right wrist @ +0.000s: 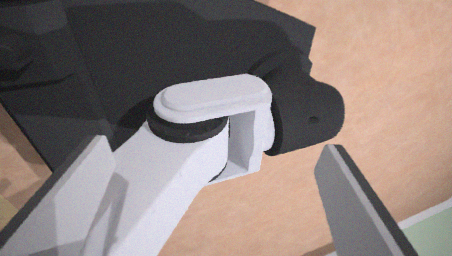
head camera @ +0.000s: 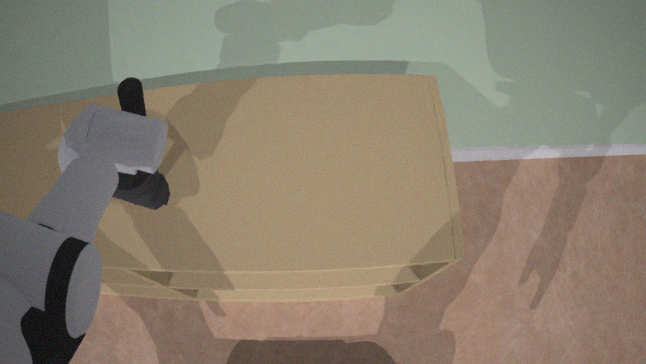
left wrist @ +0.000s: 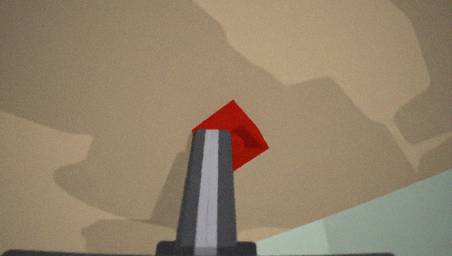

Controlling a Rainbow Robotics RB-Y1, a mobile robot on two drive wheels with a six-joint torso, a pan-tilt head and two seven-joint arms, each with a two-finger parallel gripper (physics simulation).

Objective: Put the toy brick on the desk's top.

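Places are measured from the robot's base along level axes (x left, y ahead, z down), in centimetres.
Pixels of known places: left gripper, fingertip midpoint: [head camera: 140, 198] [left wrist: 212, 142]; right gripper, fingertip midpoint: [right wrist: 215, 153].
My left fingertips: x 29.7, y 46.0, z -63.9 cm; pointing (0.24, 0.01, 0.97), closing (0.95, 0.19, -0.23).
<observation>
Behind a point stands the place of what it marks.
The red toy brick [left wrist: 242, 135] {x 31.8, y 48.4, z -61.8 cm} shows in the left wrist view, tipped on an edge with its hollow underside facing right, on the tan desk top [left wrist: 105, 70] {x 25.8, y 42.1, z -61.1 cm} [head camera: 316, 180] {x -1.6, y 49.7, z -61.1 cm}. My left gripper [left wrist: 212, 142] {x 29.8, y 46.0, z -63.9 cm} [head camera: 144, 192] {x 29.8, y 46.0, z -63.9 cm} is shut, its fingers pressed together with nothing between them. Its tips stand just in front of the brick and hide the brick's near left part. In the head view the brick is hidden under the left wrist, at the desk's left side. My right gripper [right wrist: 215, 153] {x -21.8, y -19.9, z -53.5 cm} is open and empty, low beside my own body, above the floor.
The desk's right edge [head camera: 445, 172] {x -24.5, y 50.8, z -61.0 cm} and front edge [head camera: 293, 276] {x 3.5, y 37.3, z -34.5 cm} drop to the brown floor [head camera: 565, 271] {x -90.7, y 35.4, z -0.1 cm}. A green wall [head camera: 519, 54] {x -48.4, y 78.9, z -62.5 cm} stands behind the desk. My own dark and white body links [right wrist: 196, 116] {x -8.8, y -23.1, z -33.5 cm} fill the right wrist view.
</observation>
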